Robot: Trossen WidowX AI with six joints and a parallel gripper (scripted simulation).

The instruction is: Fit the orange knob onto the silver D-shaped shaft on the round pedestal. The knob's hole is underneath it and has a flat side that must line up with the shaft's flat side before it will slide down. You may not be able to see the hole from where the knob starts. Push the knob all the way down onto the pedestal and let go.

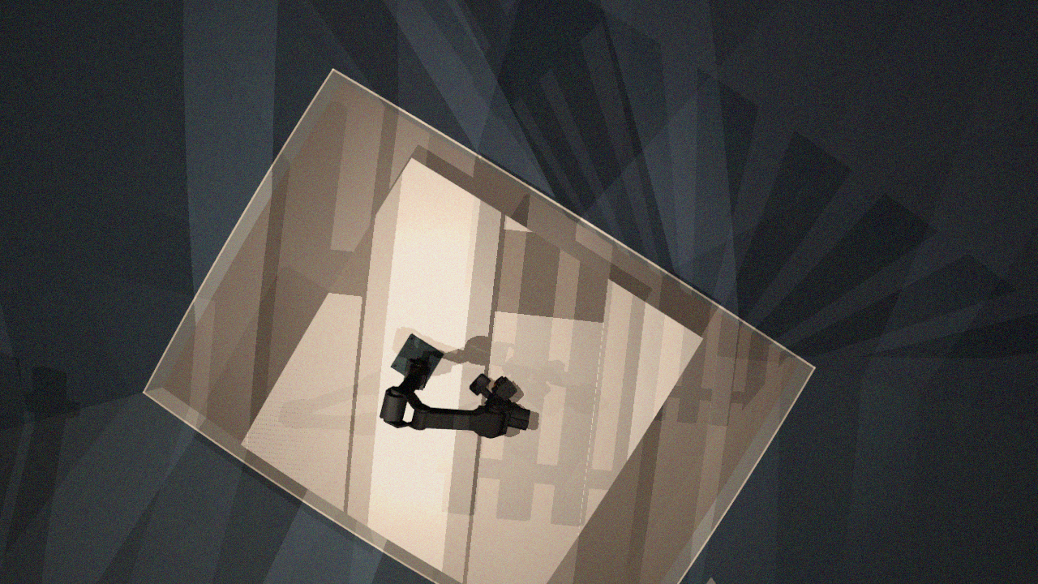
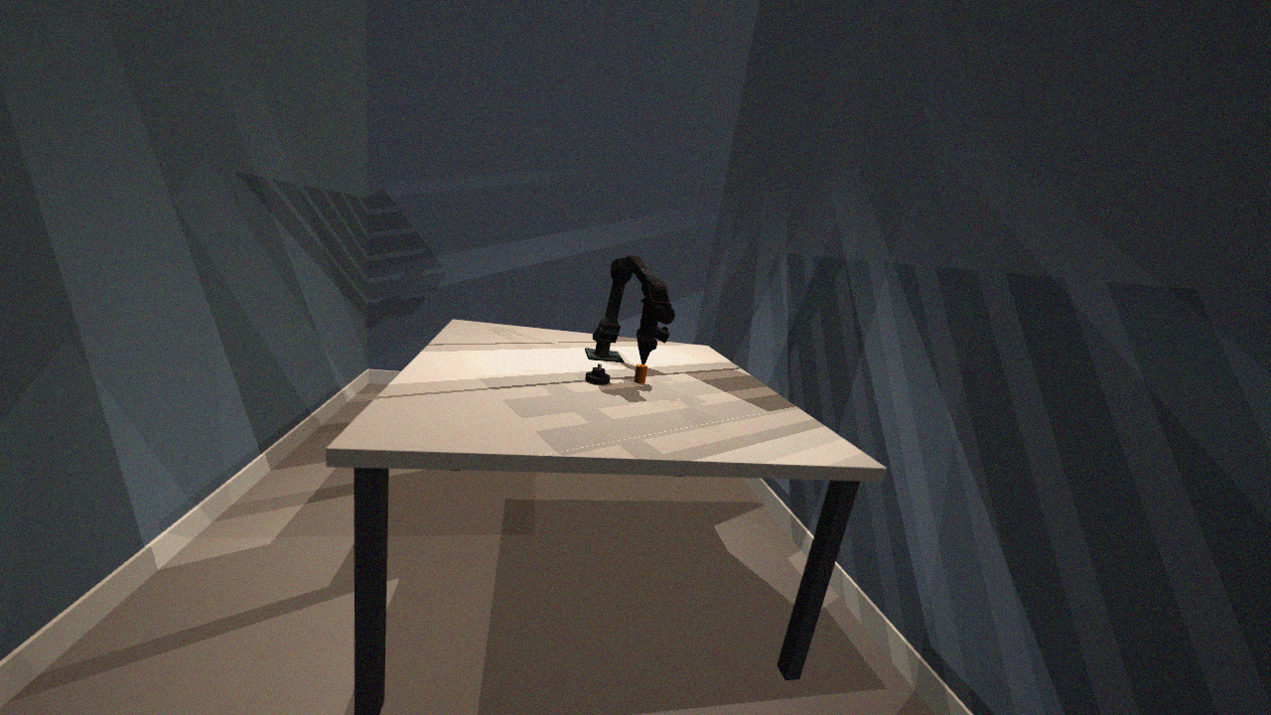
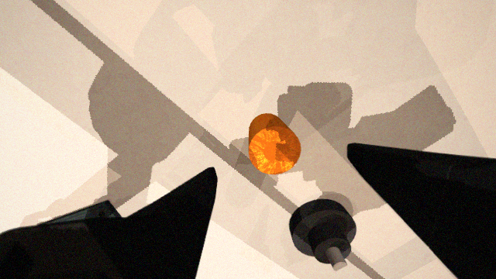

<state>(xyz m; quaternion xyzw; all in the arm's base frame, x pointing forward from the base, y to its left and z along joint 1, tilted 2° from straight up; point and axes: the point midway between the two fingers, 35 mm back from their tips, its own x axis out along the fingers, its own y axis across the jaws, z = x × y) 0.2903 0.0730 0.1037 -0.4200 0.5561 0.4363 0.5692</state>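
My gripper tip is now 3 cm above the orange knob. The rest, counted from my gripper tip: round pedestal 1 cm ahead, 16 cm to the right, 5 cm below.
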